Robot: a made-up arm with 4 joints.
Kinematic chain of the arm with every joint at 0, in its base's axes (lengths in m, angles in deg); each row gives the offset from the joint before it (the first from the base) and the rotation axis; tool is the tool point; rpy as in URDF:
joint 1: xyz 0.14 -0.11 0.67 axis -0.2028 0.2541 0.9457
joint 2: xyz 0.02 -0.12 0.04 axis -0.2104 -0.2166 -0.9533
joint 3: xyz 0.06 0.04 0 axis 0.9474 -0.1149 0.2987
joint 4: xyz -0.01 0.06 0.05 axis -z
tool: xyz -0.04 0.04 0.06 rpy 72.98 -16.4 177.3
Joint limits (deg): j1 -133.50..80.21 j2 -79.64..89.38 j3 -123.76..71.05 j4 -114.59..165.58
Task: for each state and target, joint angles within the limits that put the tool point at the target. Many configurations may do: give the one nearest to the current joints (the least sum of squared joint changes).
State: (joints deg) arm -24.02 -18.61 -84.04 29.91
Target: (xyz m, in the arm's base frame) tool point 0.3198 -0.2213 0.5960
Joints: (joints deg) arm -8.96 29.03 -102.08 45.04
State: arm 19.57 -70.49 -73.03 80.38
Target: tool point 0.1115 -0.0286 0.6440
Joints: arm 18.94 -47.74 -84.86 78.86
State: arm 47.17 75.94 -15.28 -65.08
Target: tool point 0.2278 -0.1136 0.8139
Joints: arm 19.45 68.45 20.88 -26.62
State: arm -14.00 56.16 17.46 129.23
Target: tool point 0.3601 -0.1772 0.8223
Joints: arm 19.92 74.22 -9.17 117.87
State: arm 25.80 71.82 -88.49 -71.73
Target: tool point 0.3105 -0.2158 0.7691
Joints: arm 0.08 81.35 -53.13 -89.79
